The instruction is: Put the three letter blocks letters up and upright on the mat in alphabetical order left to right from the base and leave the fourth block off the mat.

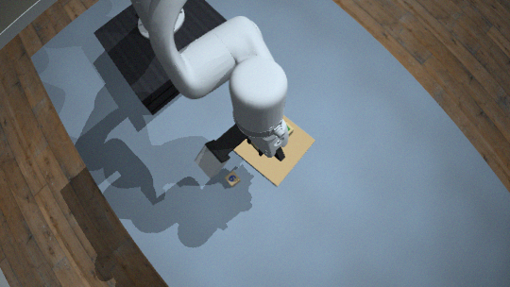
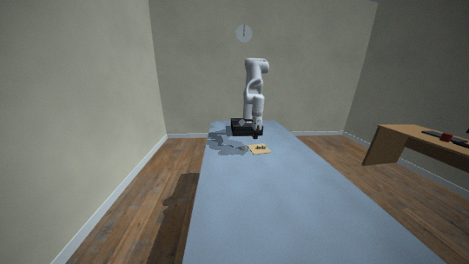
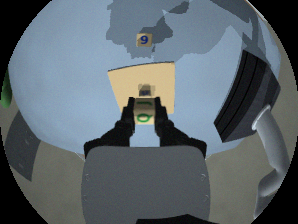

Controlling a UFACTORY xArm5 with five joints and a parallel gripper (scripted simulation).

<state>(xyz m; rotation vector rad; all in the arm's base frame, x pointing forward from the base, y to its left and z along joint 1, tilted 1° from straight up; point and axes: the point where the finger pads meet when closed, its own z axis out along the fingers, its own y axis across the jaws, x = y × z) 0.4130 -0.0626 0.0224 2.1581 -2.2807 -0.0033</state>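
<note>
The tan mat lies 40 mm to the left of my hand and 110 mm below it. From my hand the other things lie so: block 80 mm to the left, 100 mm below.
</note>
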